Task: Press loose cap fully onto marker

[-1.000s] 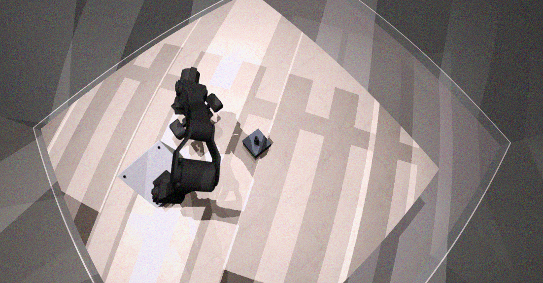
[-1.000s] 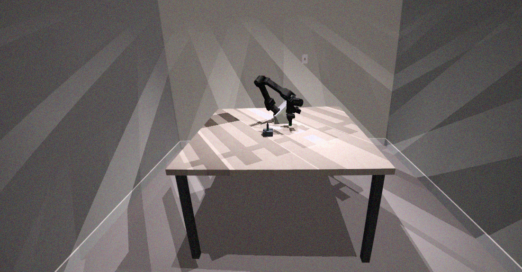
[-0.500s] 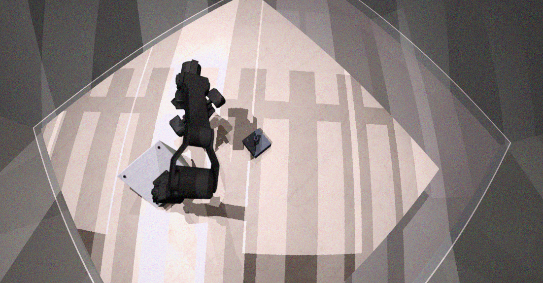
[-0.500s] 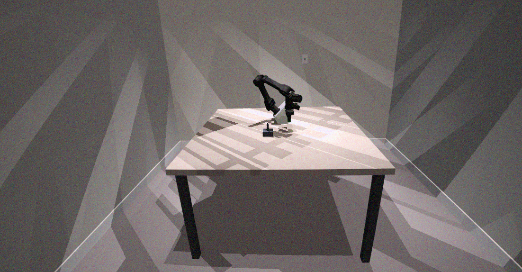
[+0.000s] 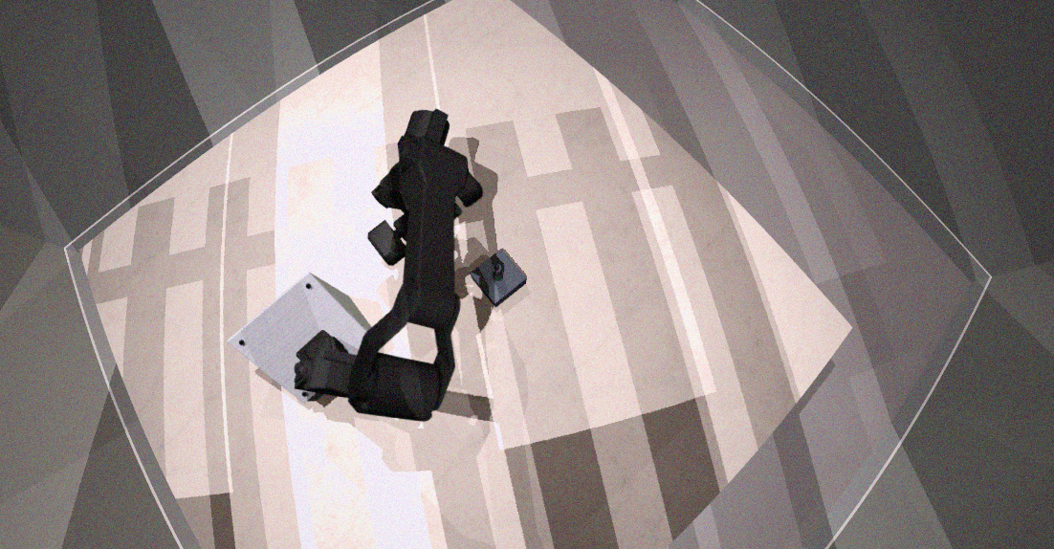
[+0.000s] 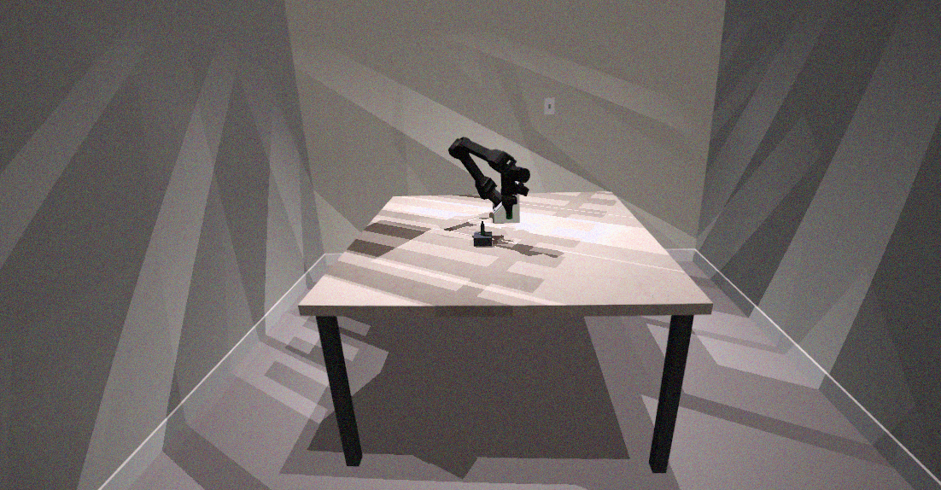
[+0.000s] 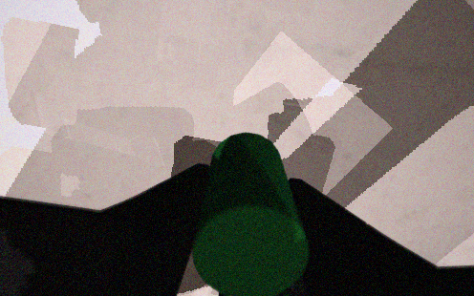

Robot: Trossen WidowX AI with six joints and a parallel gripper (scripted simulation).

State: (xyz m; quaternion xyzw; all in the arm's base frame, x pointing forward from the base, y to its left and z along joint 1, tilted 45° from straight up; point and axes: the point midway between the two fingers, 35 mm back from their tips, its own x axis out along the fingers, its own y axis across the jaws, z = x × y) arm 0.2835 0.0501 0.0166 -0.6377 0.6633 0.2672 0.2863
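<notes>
My gripper tip is 4 cm short of the holder block, 12 cm to the left of it and 9 cm above it. Also, from my gripper tip: dark green cap 1 cm above.
</notes>
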